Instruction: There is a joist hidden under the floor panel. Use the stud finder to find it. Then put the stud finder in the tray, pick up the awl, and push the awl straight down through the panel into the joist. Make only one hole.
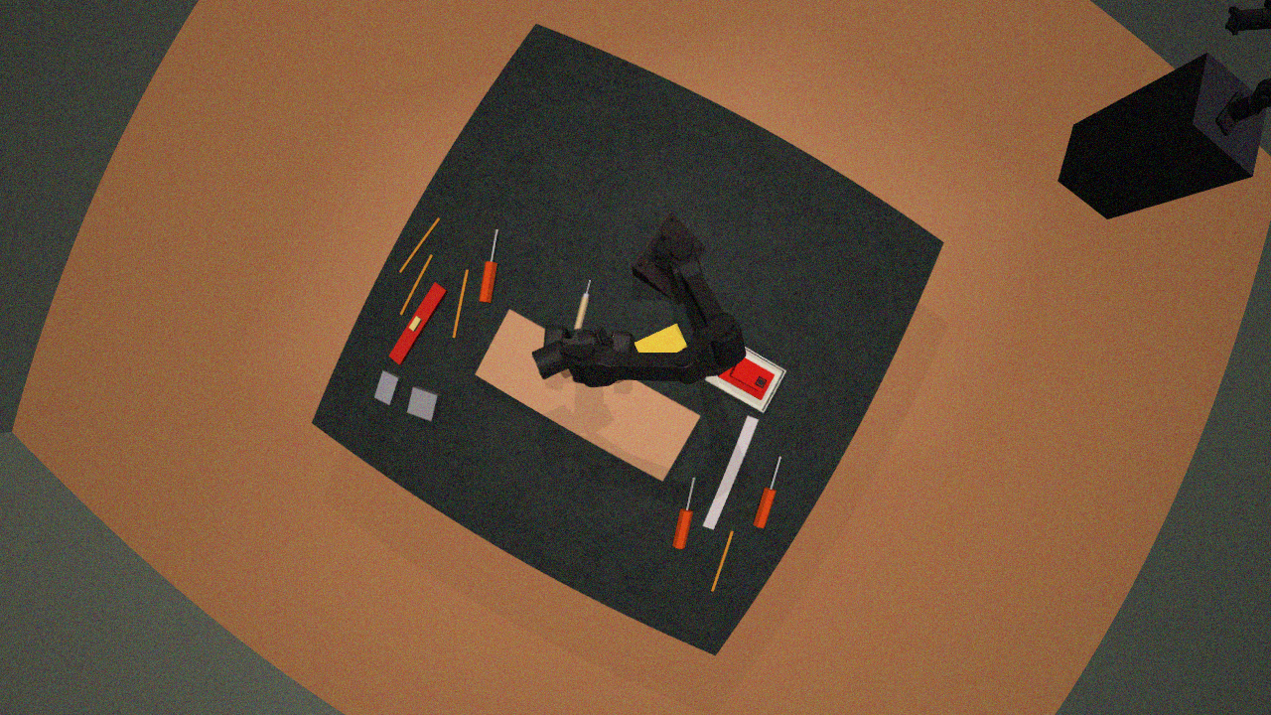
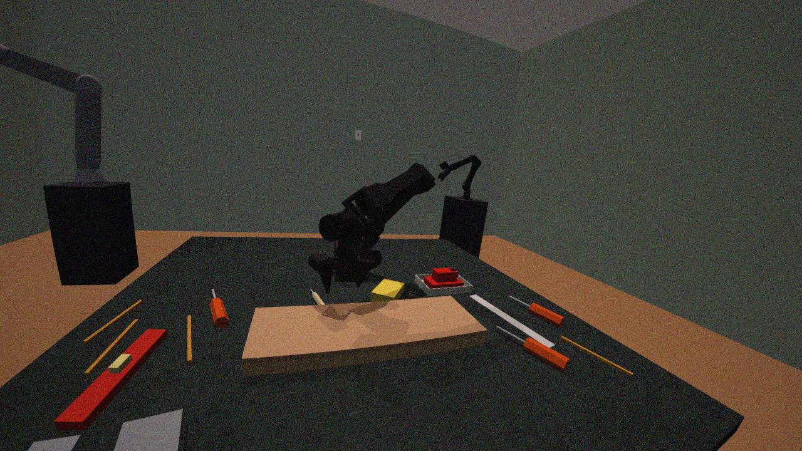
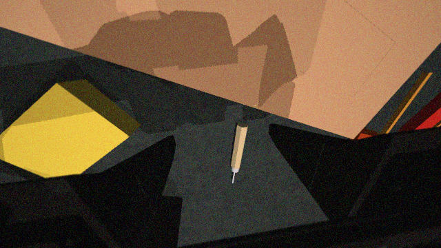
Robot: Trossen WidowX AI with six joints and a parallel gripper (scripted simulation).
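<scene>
The awl lies 80 mm behind my gripper tip, 60 mm to the right of it and 60 mm below it. The rest, counted from my gripper tip: white tray: 360 mm to the left, 100 mm behind, 50 mm below; then yellow block: 150 mm to the left, 60 mm behind, 50 mm below; then red stud finder: 380 mm to the left, 100 mm behind, 20 mm below.
</scene>
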